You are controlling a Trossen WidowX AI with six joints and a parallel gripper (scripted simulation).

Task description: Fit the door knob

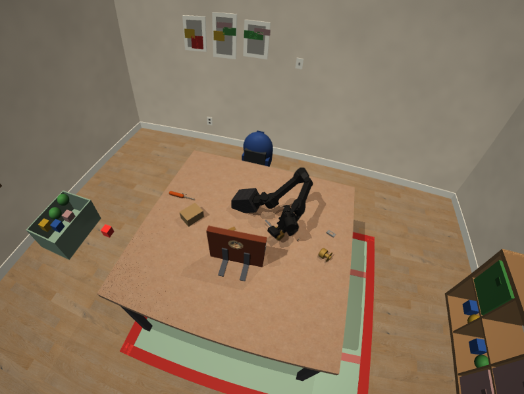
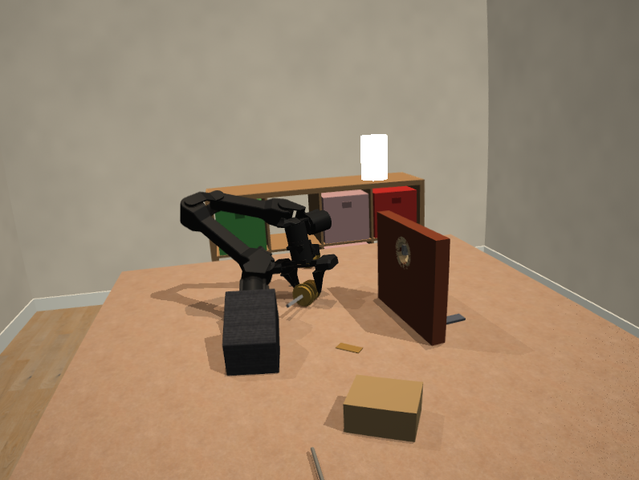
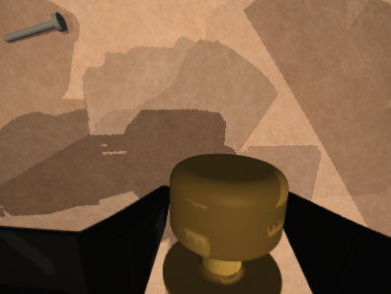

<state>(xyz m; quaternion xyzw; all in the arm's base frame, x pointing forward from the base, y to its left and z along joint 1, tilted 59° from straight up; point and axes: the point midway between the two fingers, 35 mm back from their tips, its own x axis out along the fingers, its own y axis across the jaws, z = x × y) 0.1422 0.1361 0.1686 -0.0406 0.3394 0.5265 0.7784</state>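
Right now my hand is 24 cm short of the dark red wooden door panel, 17 cm to the left of it and 9 cm below it. The rest, counted from my hand: tan box (9 cm ahead, 55 cm to the right, 3 cm below); then flat plate (7 cm ahead, 29 cm to the right, 6 cm below); then grey piece (16 cm behind, 29 cm to the left, 5 cm below).
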